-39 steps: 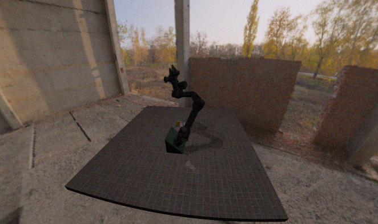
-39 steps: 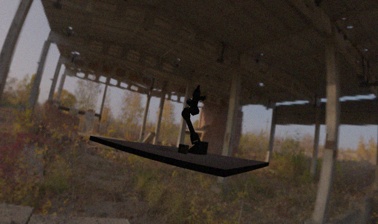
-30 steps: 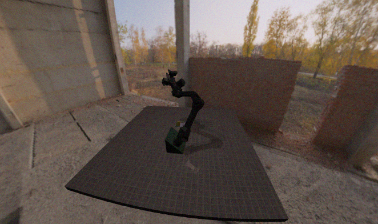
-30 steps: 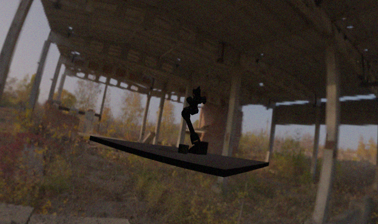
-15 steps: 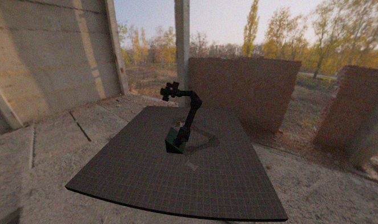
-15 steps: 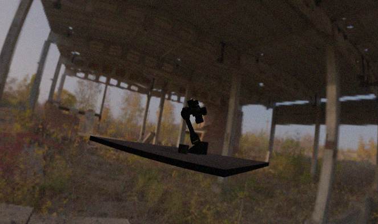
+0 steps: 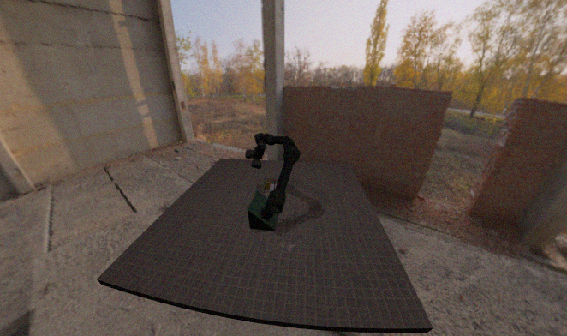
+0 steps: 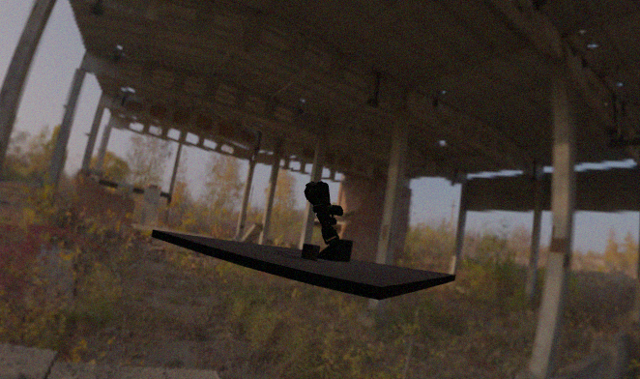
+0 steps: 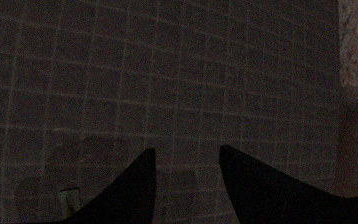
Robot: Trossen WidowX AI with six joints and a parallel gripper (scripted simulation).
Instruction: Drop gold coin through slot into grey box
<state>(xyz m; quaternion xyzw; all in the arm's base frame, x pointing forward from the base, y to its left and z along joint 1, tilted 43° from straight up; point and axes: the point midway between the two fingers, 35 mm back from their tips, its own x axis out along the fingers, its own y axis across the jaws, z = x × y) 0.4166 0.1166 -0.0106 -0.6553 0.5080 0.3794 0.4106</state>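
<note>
Right now my gripper tip is 130 mm above the gold coin, 100 mm to the left of it and 70 mm past it.
</note>
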